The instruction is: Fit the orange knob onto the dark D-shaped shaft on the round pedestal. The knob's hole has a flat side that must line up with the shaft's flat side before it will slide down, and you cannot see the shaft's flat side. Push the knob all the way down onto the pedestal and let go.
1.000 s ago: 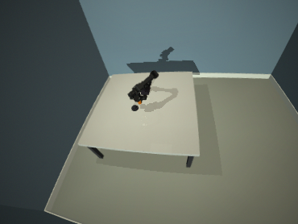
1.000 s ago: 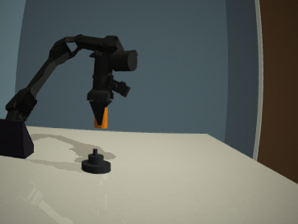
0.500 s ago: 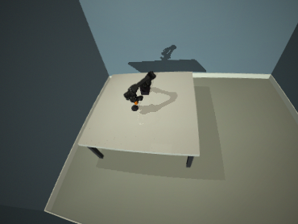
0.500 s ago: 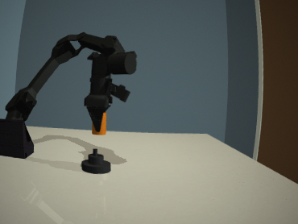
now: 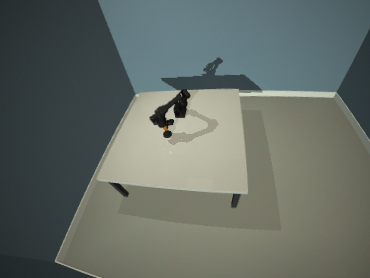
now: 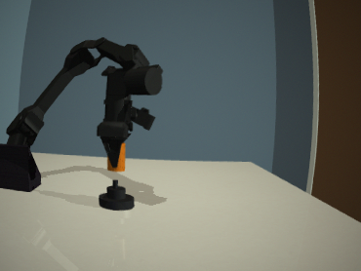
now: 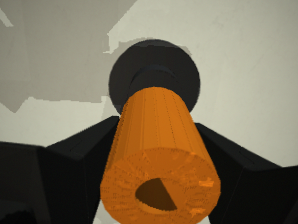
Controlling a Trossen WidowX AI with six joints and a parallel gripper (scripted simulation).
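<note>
The dark round pedestal is 6 cm below my gripper tip. Also, from my gripper tip: orange knob 2 cm above.
</note>
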